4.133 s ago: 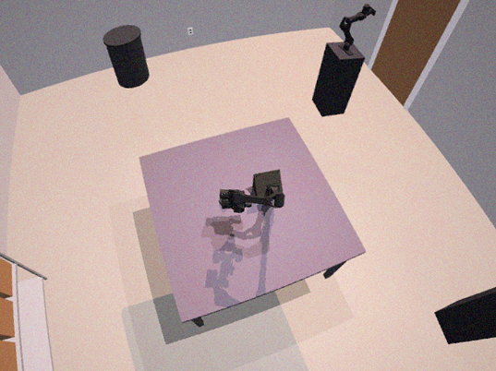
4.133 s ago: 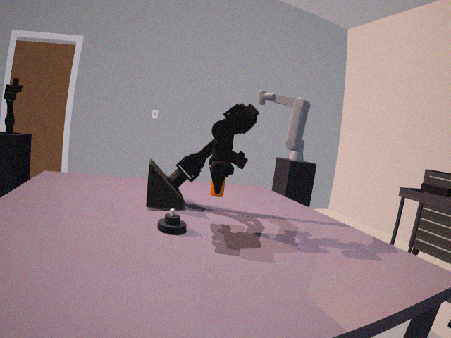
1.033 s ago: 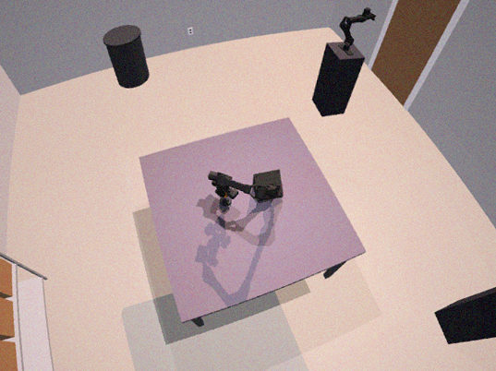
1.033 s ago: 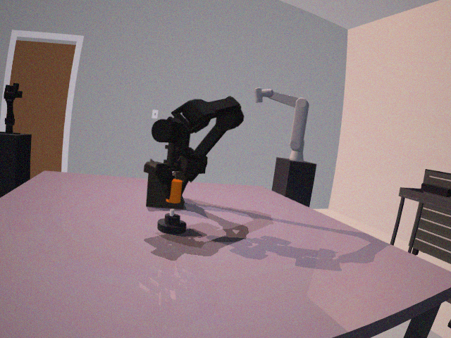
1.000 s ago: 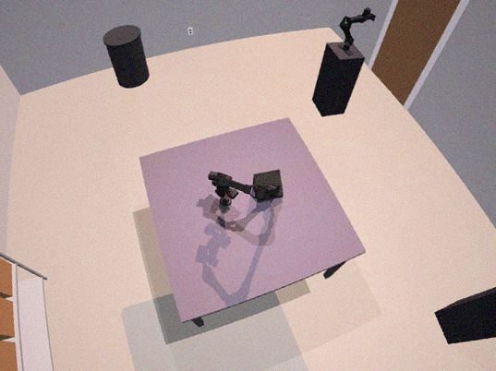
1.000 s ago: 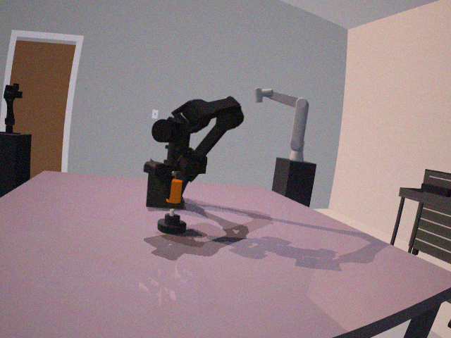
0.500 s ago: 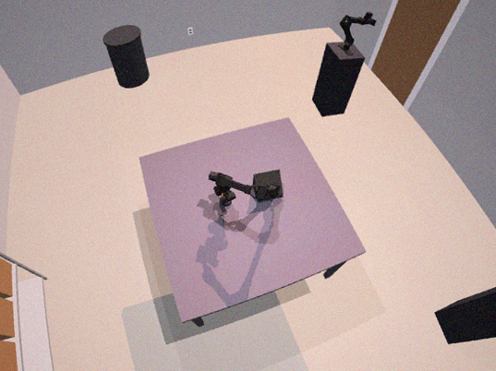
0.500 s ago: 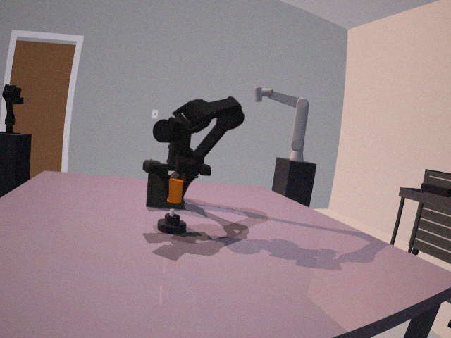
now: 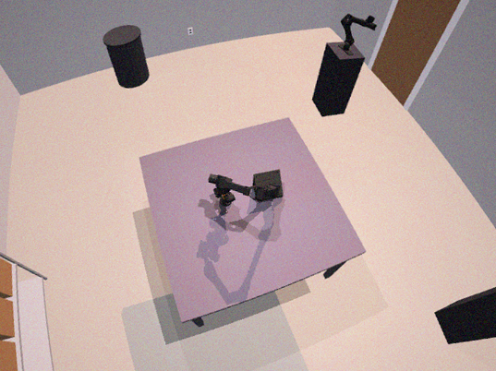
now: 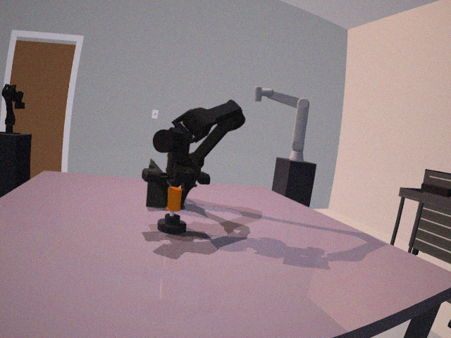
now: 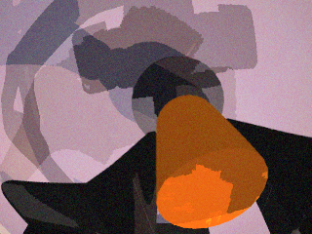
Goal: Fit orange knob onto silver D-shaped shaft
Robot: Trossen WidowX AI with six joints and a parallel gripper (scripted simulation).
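Now: gripper tip 40 mm above the round black pedestal. The rest, counted from my gripper tip: orange knob (30 mm above).
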